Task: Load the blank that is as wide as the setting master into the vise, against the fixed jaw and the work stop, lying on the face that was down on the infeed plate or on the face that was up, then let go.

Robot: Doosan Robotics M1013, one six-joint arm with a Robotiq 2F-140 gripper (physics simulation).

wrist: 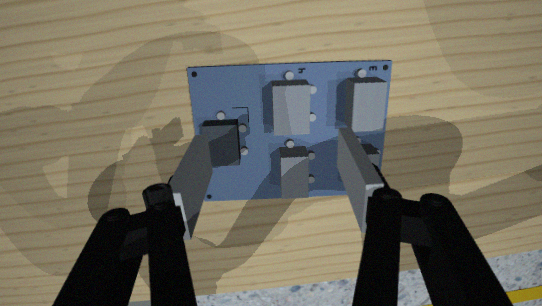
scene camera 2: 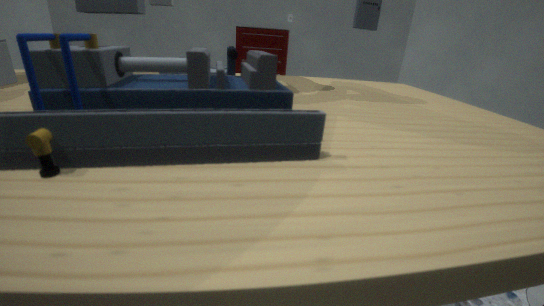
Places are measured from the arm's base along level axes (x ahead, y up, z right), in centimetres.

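Where they show: gripper, fingertip midpoint: (wrist: 273,150).
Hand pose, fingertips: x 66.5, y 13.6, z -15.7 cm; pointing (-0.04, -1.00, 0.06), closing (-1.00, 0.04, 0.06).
Note:
Things, the pixels of their top centre, and the offset from my fingertips. Level surfaces: height alone.
- blue infeed plate, middle of its top: (wrist: 291,136) dx -3.4, dy -21.3, dz -6.8 cm
- vise, middle of its top: (scene camera 2: 171,45) dx -2.7, dy -12.2, dz +22.9 cm
- long grey rail, middle of its top: (scene camera 2: 159,110) dx -0.9, dy -17.1, dz +31.6 cm
- black fitting, middle of its top: (scene camera 2: 37,131) dx -9.9, dy -18.3, dz +34.9 cm
- wooden table's, its level: dy -22.1 cm
In the wrist view a blue infeed plate (wrist: 225,85) carries several grey blocks: one (wrist: 291,107) at the top middle, one (wrist: 369,105) at the top right, one (wrist: 294,172) at the lower middle, a darker one (wrist: 222,142) at the left, and one (wrist: 371,155) partly hidden behind the right finger. I cannot tell which is the setting master. My gripper (wrist: 273,150) is open and empty, its fingers above the plate on either side of the lower middle block. In the scene view the vise (scene camera 2: 200,99) stands behind a grey rail; no blank shows between its jaws (scene camera 2: 198,69) (scene camera 2: 261,70).
The long grey rail (scene camera 2: 165,135) stands in front of the vise. A yellow and black fitting (scene camera 2: 41,141) is before it. Blue bent bars (scene camera 2: 71,72) rise at the vise's left. The wooden table's (scene camera 2: 300,215) edge shows in both views. A red cabinet (scene camera 2: 270,45) stands behind.

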